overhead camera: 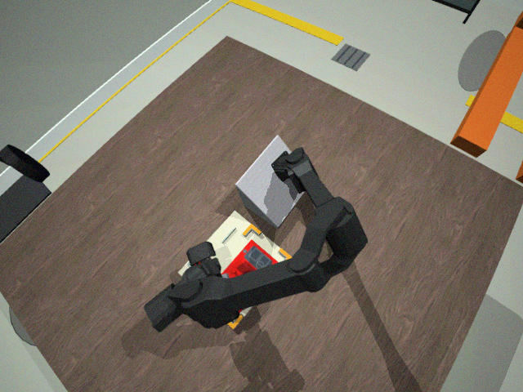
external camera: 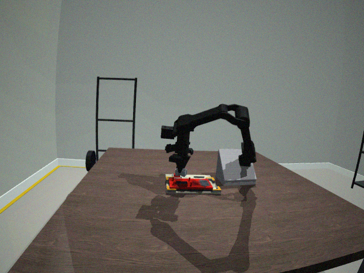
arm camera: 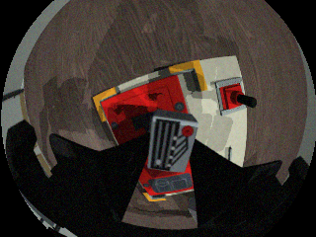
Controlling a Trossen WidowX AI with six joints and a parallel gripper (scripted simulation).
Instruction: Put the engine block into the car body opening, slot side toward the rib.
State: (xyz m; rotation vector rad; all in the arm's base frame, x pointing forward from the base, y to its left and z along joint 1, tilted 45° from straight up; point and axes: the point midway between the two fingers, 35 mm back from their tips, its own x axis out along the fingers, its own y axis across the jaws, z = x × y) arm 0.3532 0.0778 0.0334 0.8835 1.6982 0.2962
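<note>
Now: gripper tip 10 mm short of the black post, 100 mm to the left of it and 30 mm above it. Round my gripper tip: grey engine block: 10 mm below.
</note>
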